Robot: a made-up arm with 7 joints. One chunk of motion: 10 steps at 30 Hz.
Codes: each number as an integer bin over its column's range. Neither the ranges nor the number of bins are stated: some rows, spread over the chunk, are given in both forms.
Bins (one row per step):
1: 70 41 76 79 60 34
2: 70 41 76 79 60 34
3: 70 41 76 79 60 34
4: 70 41 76 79 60 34
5: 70 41 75 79 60 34
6: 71 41 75 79 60 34
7: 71 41 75 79 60 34
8: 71 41 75 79 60 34
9: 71 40 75 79 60 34
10: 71 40 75 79 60 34
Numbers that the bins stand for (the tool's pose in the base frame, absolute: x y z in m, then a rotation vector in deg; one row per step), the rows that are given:
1: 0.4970 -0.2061 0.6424 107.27 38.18 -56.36
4: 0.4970 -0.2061 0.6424 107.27 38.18 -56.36
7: 0.5212 -0.2061 0.6182 107.27 38.18 -56.36
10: 0.5212 -0.2303 0.6182 107.27 38.18 -56.36
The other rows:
2: 0.4970 -0.2061 0.6424 107.27 38.18 -56.36
3: 0.4970 -0.2061 0.6424 107.27 38.18 -56.36
5: 0.4970 -0.2061 0.6182 107.27 38.18 -56.36
6: 0.5212 -0.2061 0.6182 107.27 38.18 -56.36
8: 0.5212 -0.2061 0.6182 107.27 38.18 -56.36
9: 0.5212 -0.2303 0.6182 107.27 38.18 -56.36

